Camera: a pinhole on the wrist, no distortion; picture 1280 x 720 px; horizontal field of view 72.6 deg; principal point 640.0 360.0 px. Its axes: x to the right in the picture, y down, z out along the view. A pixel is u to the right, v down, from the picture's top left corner.
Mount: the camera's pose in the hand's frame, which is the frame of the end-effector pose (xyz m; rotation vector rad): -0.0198 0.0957 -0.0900 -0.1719 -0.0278 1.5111
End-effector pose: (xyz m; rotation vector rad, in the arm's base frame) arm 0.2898 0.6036 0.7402 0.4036 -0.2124 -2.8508
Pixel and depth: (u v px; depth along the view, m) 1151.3 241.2 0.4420
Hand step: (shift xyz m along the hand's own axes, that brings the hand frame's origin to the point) 0.0007 0.3928 0.3314
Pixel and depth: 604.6 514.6 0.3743
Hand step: -0.1333 0.1197 0.2723
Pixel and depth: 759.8 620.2 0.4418
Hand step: -0.2019 0.2049 0.3238
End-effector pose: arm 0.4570 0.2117 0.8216 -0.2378 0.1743 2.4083
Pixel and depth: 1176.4 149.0 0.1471
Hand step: 0.0027 0.1980 0.0519
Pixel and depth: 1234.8 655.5 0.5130
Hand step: -0.2345 0.5016 0.3630
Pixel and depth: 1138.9 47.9 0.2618
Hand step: 0.0496 0.2651 0.1675
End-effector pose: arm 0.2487 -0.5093 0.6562 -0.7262 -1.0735 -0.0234
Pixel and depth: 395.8 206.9 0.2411
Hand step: -0.0121 0.0495 0.1596
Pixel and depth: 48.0 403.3 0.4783
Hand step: -0.1232 -0.1805 0.4080
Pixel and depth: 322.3 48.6 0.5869
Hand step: 0.1014 -0.0714 0.5358
